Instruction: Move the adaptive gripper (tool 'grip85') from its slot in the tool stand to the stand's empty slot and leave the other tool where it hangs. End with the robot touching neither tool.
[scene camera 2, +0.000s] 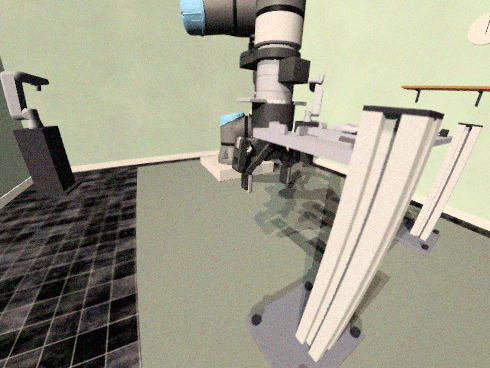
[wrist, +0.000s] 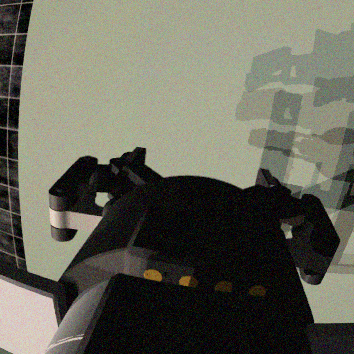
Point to an adaptive gripper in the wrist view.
At 198, 231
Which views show the adaptive gripper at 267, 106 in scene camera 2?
Scene camera 2 and the wrist view: all of them.
